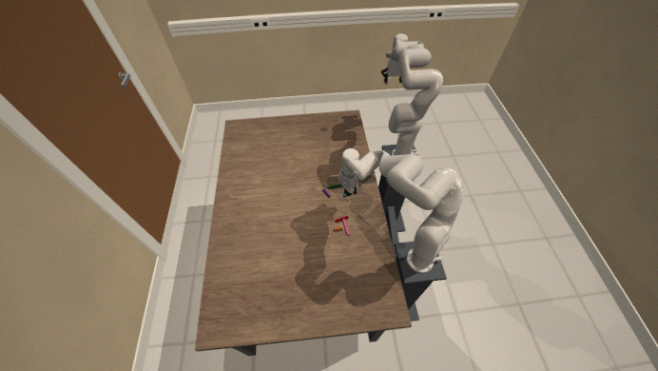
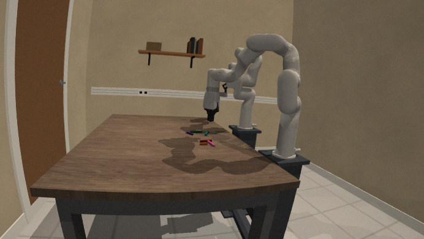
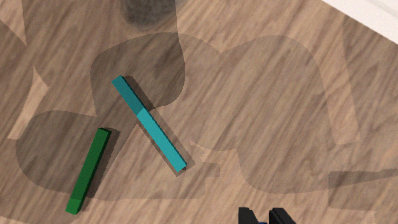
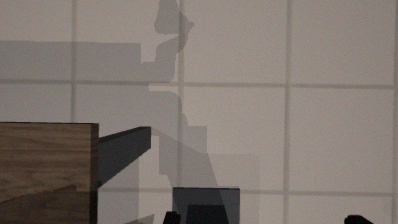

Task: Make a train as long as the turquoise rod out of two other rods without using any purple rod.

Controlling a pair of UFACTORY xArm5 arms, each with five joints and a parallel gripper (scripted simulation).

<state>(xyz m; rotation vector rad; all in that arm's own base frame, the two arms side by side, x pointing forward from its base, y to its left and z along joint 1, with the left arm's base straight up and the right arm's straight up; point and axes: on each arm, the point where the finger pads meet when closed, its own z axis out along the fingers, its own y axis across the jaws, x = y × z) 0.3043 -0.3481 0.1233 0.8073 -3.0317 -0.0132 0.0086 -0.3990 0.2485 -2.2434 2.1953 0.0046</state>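
Observation:
My left gripper is now 1 cm short of the pink rod, 14 cm to the right of it and 12 cm above it. Round my left hand: turquoise rod (10 cm to the right, 12 cm below); then blue rod (2 cm below); then red rod (3 cm ahead, 9 cm to the left, 12 cm below).

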